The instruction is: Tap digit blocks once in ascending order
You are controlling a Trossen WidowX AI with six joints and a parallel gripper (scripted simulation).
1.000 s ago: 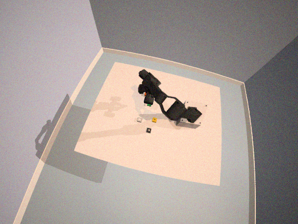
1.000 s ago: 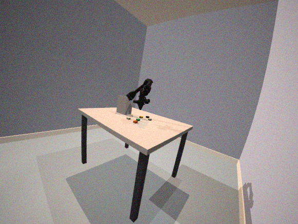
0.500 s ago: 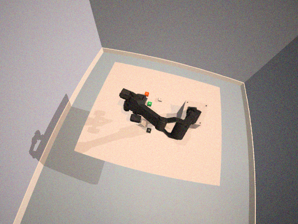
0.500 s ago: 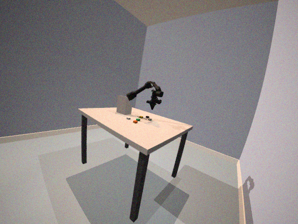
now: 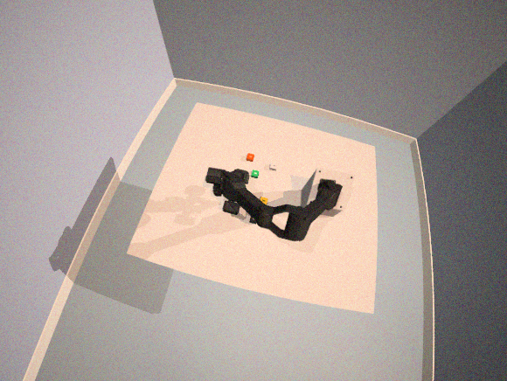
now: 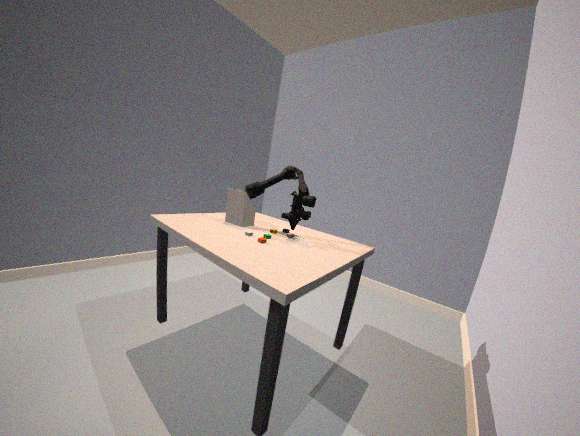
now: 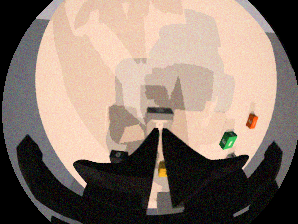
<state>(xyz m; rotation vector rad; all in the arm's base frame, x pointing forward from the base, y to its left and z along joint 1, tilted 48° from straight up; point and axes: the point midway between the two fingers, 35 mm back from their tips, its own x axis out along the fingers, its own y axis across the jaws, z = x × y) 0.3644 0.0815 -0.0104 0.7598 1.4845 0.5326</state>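
My gripper tip is 1 cm past the pale grey block and 3 cm above it. The rest, counted from my gripper tip: black block: 9 cm behind, 7 cm to the left, 3 cm below; yellow block: 12 cm behind, 1 cm to the right, 3 cm below; green block: 7 cm behind, 15 cm to the right, 3 cm below.
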